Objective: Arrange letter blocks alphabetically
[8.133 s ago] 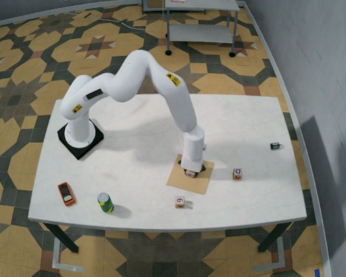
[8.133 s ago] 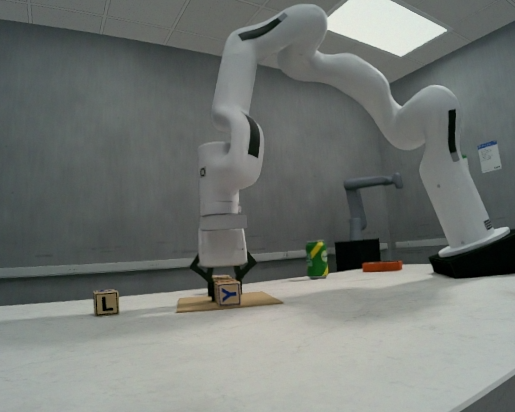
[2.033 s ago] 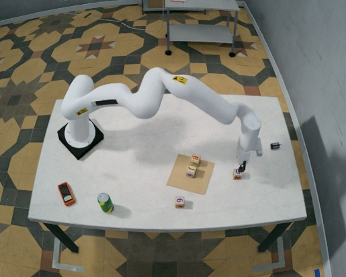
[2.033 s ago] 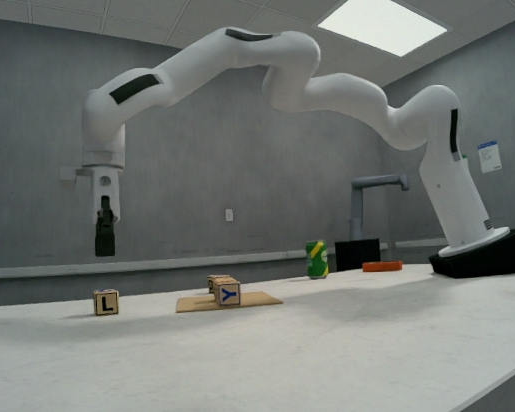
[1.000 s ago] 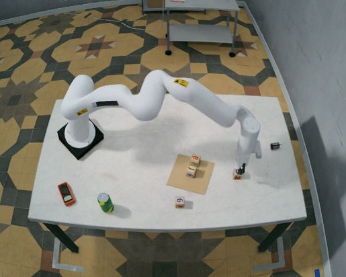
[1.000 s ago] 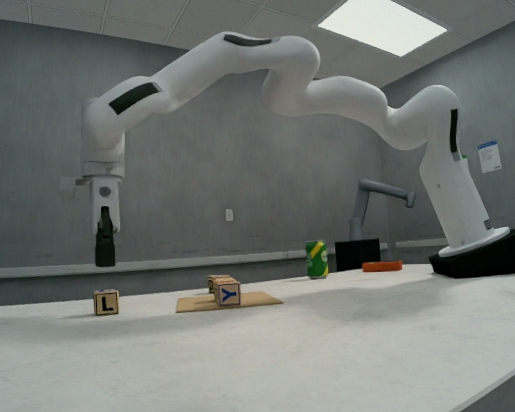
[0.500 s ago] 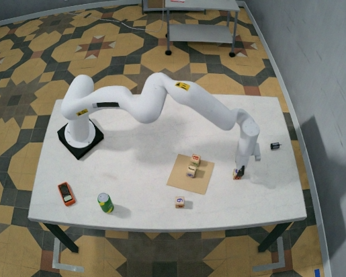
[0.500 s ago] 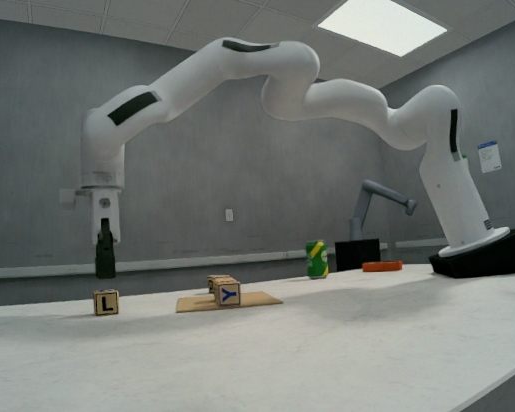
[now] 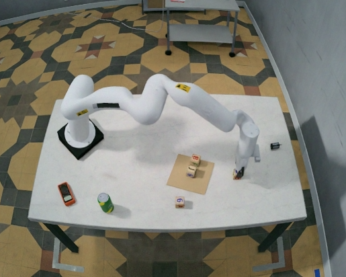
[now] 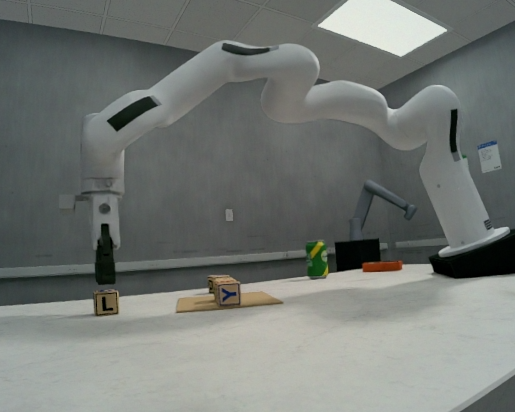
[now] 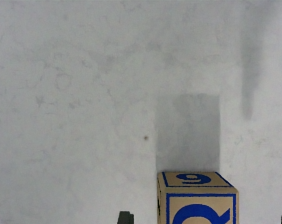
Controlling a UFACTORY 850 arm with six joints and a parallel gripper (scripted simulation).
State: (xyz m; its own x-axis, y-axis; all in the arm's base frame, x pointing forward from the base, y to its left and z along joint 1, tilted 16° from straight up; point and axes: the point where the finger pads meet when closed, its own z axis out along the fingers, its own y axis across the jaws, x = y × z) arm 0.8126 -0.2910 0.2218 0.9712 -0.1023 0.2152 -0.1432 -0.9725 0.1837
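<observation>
Right now the Q block is 5 cm below my hand. From my hand the other things lie so: tan mat 24 cm behind, 7 cm below, 5 cm to the left; then small black object 29 cm ahead, 15 cm to the left, 5 cm below; then J block 24 cm behind, 5 cm to the left, 5 cm below.
</observation>
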